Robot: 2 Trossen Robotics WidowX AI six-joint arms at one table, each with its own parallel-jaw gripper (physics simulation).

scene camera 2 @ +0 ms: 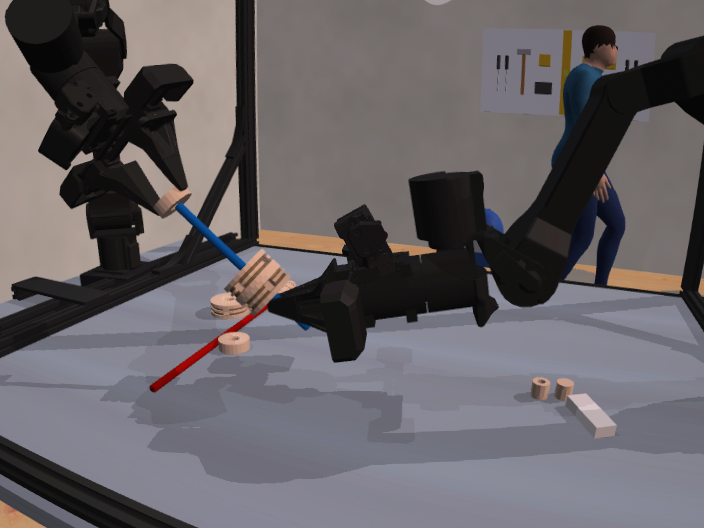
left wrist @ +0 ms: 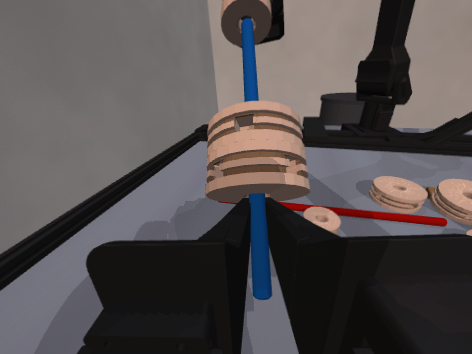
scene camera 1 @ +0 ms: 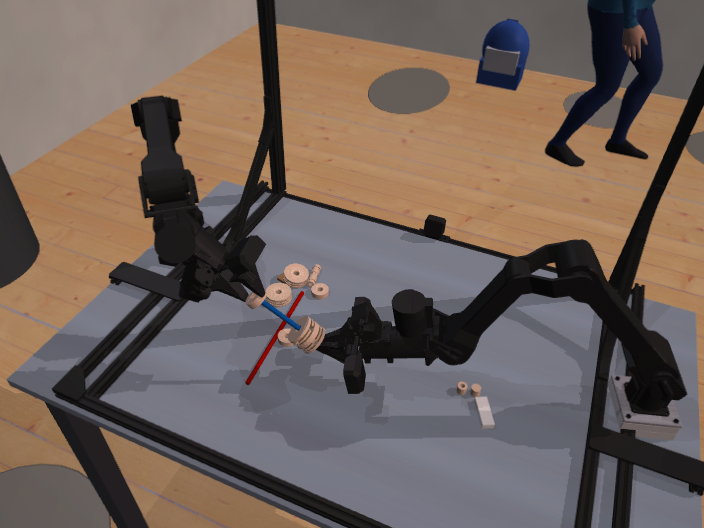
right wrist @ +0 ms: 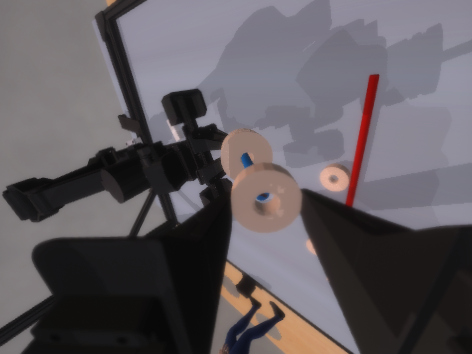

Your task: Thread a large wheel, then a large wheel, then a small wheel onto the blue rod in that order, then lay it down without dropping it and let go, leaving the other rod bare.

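Places are measured from the left arm's base along level axes (x ahead, y left, z up), in millimetres.
Where they show: left gripper, fingertip midpoint: (scene camera 2: pixel 269 304) (left wrist: pixel 256 205) (scene camera 1: pixel 312 343) (right wrist: pixel 250 148); right gripper, fingertip midpoint: (scene camera 2: pixel 173 201) (left wrist: pixel 246 19) (scene camera 1: pixel 256 298) (right wrist: pixel 264 197); left arm's base at its link origin: (scene camera 1: pixel 645 399); right arm's base at its link origin: (scene camera 2: pixel 119 268) (left wrist: pixel 371 128).
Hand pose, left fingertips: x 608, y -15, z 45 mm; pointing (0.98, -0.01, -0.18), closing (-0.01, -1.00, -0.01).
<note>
Each offset is from my left fingertips to the top centre of the thing.
My left gripper (scene camera 1: pixel 322 342) (scene camera 2: pixel 275 304) (left wrist: pixel 256 205) is shut on the blue rod (scene camera 1: pixel 281 314) (scene camera 2: pixel 210 235) (left wrist: pixel 260 250), which is tilted above the table. Two large wheels @(dx +18, dy +0, dz +57 mm) (scene camera 1: pixel 309 334) (scene camera 2: pixel 258 281) @(dx +4, dy +0, dz +44 mm) (left wrist: pixel 256 150) sit together on the rod just beyond those fingertips. My right gripper (scene camera 1: pixel 255 298) (scene camera 2: pixel 172 201) (right wrist: pixel 264 197) is shut on a small wheel @(dx +97, dy -1, dz +122 mm) (left wrist: pixel 232 22) (right wrist: pixel 247 205) at the rod's upper end. Blue shows in its hole; how far the tip reaches in is unclear. The red rod @(dx +90, dy -86, dz -81 mm) (scene camera 1: pixel 261 360) (scene camera 2: pixel 187 363) (left wrist: pixel 370 215) (right wrist: pixel 364 135) lies bare on the table.
Two loose large wheels @(dx +108, dy -194, dz -70 mm) (scene camera 1: pixel 278 293) @(dx +81, dy -253, dz -59 mm) (scene camera 1: pixel 296 273) and a small wheel @(dx +21, dy -221, dz -77 mm) (scene camera 1: pixel 320 291) lie beyond the red rod's far end. Another small wheel @(dx +67, dy -79, dz -77 mm) (scene camera 2: pixel 234 343) (right wrist: pixel 334 178) lies beside the red rod. Two small cylinders @(dx -283, dy +4, dz -73 mm) (scene camera 1: pixel 462 388) @(dx -309, dy +6, dz -73 mm) (scene camera 1: pixel 475 389) and a white block @(dx -323, dy +51, dz -78 mm) (scene camera 1: pixel 485 412) are at the right.
</note>
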